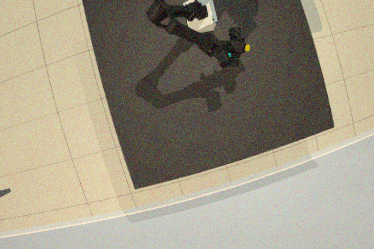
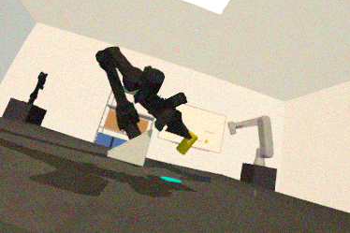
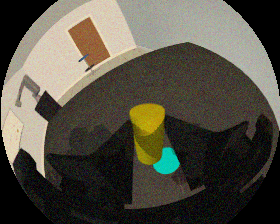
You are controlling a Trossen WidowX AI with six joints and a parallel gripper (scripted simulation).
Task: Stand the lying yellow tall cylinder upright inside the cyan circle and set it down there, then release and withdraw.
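My gripper tip is 30 mm to the left of the cyan circle and 130 mm above it. Also, from my gripper tip: yellow tall cylinder (10 mm behind, 10 mm to the right, 20 mm below).
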